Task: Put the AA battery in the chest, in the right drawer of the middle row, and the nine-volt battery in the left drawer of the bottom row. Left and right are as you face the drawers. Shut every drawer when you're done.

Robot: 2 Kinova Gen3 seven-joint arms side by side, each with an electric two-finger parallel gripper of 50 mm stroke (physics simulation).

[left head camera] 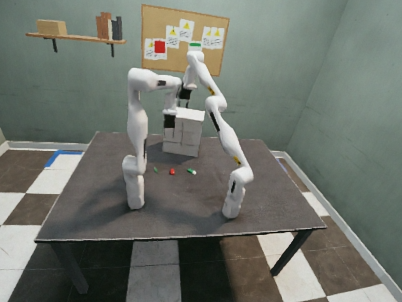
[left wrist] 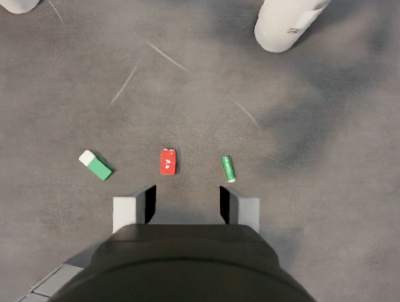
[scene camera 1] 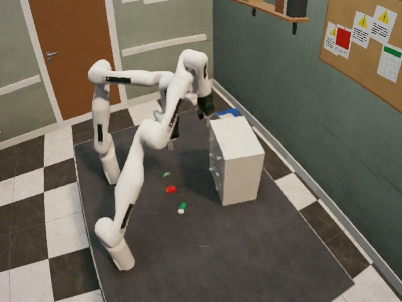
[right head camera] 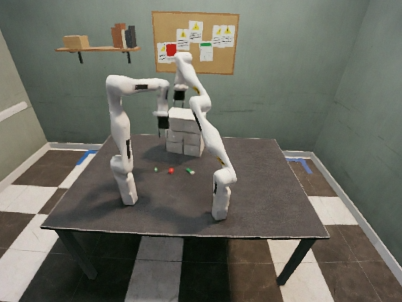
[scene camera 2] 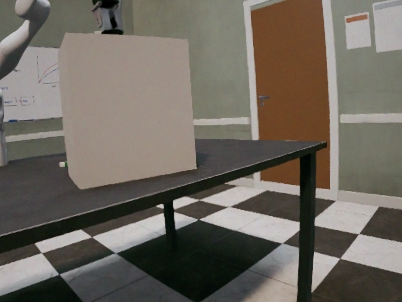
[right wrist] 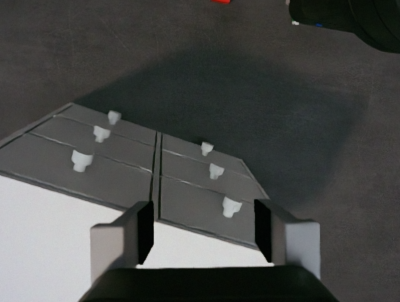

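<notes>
The green AA battery and red nine-volt battery lie apart on the table before the white chest. In the right wrist view, the drawer fronts look flush, in two columns of three with pale knobs. My left gripper is open and empty, pointing down above the table behind the batteries. My right gripper is open and empty, high over the chest's top front edge. In the left head view, the left arm partly hides the chest front.
A green-and-white eraser lies beside the nine-volt battery on the dark table. The left gripper's dark body shows at the right wrist view's top right. The two forearms stand close together near the chest.
</notes>
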